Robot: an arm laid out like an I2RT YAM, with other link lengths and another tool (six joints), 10 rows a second.
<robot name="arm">
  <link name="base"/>
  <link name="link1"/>
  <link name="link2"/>
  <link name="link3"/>
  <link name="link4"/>
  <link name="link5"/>
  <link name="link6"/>
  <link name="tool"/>
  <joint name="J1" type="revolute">
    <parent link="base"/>
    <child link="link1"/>
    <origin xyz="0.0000 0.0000 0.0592" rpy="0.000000 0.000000 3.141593"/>
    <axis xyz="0 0 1"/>
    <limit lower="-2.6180" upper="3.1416"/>
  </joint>
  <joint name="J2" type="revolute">
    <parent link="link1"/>
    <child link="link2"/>
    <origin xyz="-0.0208 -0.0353 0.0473" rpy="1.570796 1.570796 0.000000"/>
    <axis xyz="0 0 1"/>
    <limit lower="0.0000" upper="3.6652"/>
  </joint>
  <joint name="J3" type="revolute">
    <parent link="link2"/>
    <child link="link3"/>
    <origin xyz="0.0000 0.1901 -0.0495" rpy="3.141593 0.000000 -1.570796"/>
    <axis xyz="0 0 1"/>
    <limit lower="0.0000" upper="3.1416"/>
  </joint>
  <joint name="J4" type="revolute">
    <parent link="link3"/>
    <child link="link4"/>
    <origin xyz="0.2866 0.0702 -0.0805" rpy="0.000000 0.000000 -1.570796"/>
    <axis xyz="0 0 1"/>
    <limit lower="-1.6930" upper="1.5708"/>
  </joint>
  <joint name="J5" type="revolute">
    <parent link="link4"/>
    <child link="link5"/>
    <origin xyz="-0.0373 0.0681 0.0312" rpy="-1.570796 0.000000 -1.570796"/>
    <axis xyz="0 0 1"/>
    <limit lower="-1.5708" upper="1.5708"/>
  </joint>
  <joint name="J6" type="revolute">
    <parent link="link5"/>
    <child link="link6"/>
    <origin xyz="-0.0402 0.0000 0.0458" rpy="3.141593 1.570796 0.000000"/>
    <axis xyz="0 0 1"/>
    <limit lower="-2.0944" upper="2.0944"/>
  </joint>
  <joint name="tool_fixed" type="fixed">
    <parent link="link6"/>
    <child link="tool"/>
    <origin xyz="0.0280 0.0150 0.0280" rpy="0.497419 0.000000 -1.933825"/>
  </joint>
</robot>
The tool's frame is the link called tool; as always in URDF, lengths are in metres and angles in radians.
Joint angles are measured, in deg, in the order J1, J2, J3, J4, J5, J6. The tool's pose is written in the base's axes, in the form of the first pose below.
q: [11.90 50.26 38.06 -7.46 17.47 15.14]
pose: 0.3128 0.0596 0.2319; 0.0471 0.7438 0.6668; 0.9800 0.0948 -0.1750; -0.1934 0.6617 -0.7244
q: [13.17 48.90 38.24 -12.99 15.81 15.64]
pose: 0.3061 0.0669 0.2277; -0.0114 0.7829 0.6221; 0.9815 0.1278 -0.1427; -0.1912 0.6089 -0.7698
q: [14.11 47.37 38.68 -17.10 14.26 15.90]
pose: 0.2996 0.0721 0.2293; -0.0571 0.8004 0.5968; 0.9813 0.1550 -0.1139; -0.1837 0.5791 -0.7943
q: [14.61 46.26 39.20 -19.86 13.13 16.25]
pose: 0.2950 0.0748 0.2323; -0.0842 0.8086 0.5823; 0.9813 0.1689 -0.0926; -0.1733 0.5636 -0.8077
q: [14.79 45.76 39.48 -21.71 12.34 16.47]
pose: 0.2924 0.0759 0.2326; -0.1010 0.8172 0.5674; 0.9808 0.1773 -0.0808; -0.1667 0.5484 -0.8194
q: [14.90 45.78 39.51 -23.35 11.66 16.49]
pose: 0.2911 0.0769 0.2290; -0.1177 0.8305 0.5444; 0.9793 0.1881 -0.0753; -0.1649 0.5243 -0.8354
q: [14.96 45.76 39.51 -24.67 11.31 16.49]
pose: 0.2899 0.0773 0.2263; -0.1276 0.8410 0.5258; 0.9780 0.1949 -0.0743; -0.1650 0.5047 -0.8474
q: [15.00 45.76 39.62 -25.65 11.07 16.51]
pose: 0.2890 0.0775 0.2249; -0.1342 0.8478 0.5131; 0.9772 0.1991 -0.0735; -0.1645 0.4915 -0.8552
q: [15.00 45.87 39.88 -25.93 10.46 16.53]
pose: 0.2891 0.0782 0.2255; -0.1434 0.8478 0.5106; 0.9768 0.2041 -0.0645; -0.1589 0.4895 -0.8574
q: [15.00 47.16 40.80 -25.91 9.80 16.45]
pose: 0.2922 0.0798 0.2256; -0.1548 0.8492 0.5048; 0.9757 0.2115 -0.0565; -0.1547 0.4838 -0.8614
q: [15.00 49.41 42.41 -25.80 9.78 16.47]
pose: 0.2974 0.0813 0.2262; -0.1563 0.8535 0.4971; 0.9754 0.2125 -0.0581; -0.1552 0.4758 -0.8658
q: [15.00 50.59 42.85 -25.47 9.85 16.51]
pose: 0.3003 0.0819 0.2241; -0.1560 0.8570 0.4911; 0.9754 0.2122 -0.0605; -0.1560 0.4696 -0.8690
